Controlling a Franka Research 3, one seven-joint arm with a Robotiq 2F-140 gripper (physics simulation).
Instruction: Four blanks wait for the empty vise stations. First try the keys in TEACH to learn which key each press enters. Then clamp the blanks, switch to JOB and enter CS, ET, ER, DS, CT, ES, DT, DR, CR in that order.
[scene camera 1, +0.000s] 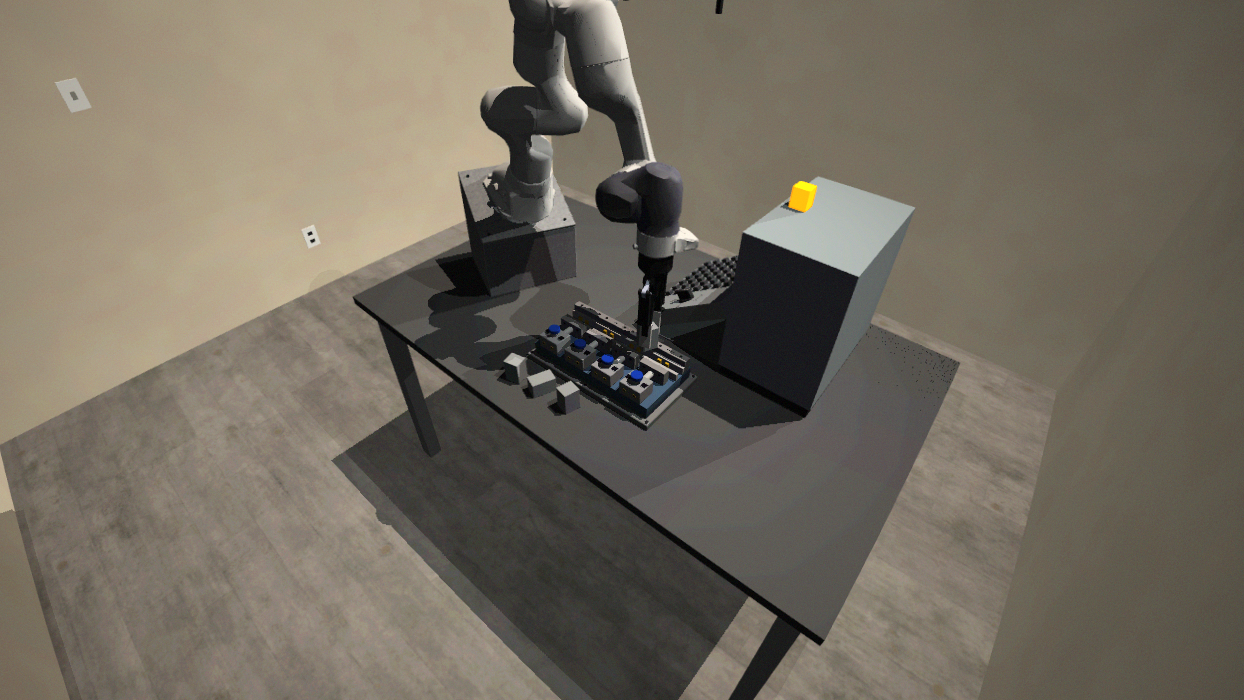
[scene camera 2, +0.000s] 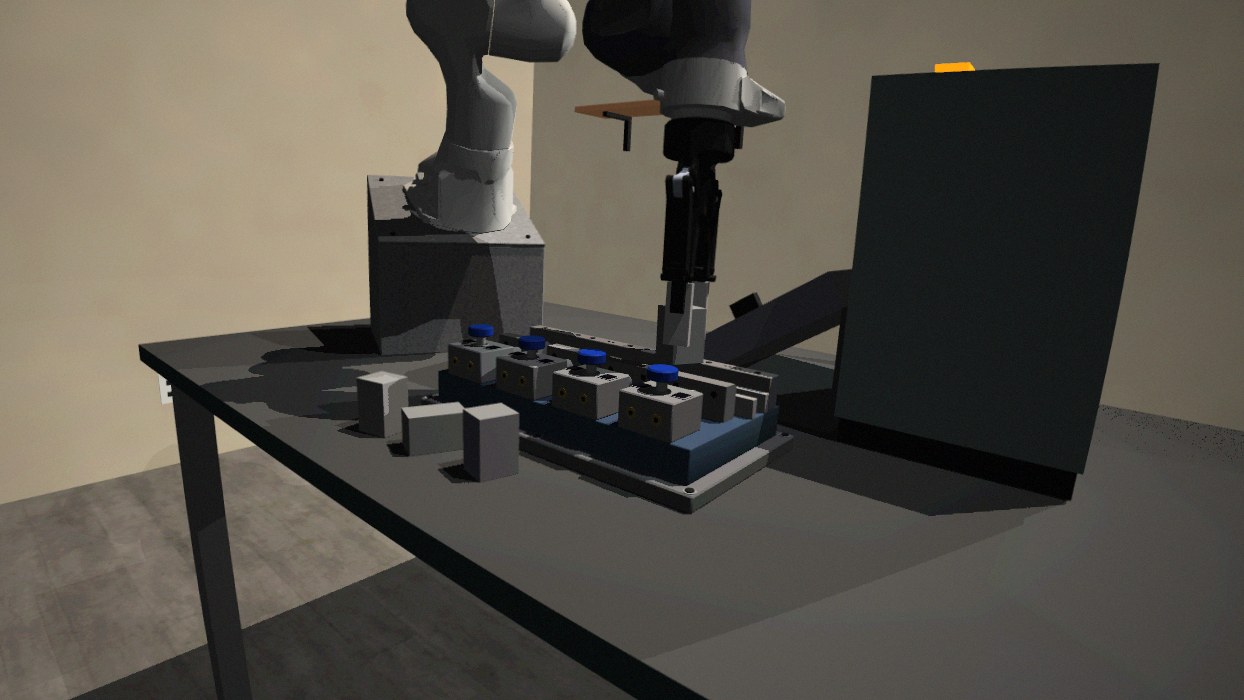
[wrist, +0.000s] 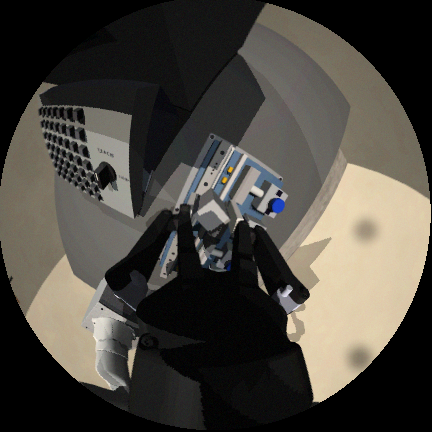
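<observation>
My gripper (scene camera 1: 648, 334) (scene camera 2: 683, 320) (wrist: 211, 203) is shut on a grey blank (scene camera 2: 681, 349) (wrist: 212, 211), upright over the rear part of the vise fixture (scene camera 1: 666, 398) (scene camera 2: 722, 452) (wrist: 271, 175). Whether the blank touches the fixture is hidden. The fixture has four stations in a row with blue knobs; the end knob (scene camera 1: 636, 375) (scene camera 2: 662, 374) (wrist: 278, 205) is nearest scene camera 2. Three other blanks stand or lie in front of the fixture: one (scene camera 1: 514, 369) (scene camera 2: 381, 407), a lower one (scene camera 1: 541, 383) (scene camera 2: 432, 430) and one (scene camera 1: 567, 397) (scene camera 2: 491, 444). The sloped key console (scene camera 1: 706, 276) (scene camera 2: 795, 306) (wrist: 117, 142) carries a black selector (wrist: 105, 174) beside a TEACH label; its setting is unclear.
A tall grey cabinet (scene camera 1: 787, 322) (scene camera 2: 983, 261) stands right of the fixture, close to the console. A yellow cube (scene camera 1: 802, 196) (scene camera 2: 954, 67) sits on top of it. The arm's pedestal (scene camera 1: 526, 256) (scene camera 2: 456, 291) stands at the table's back left. A brown shelf (scene camera 2: 622, 109) is on the wall behind.
</observation>
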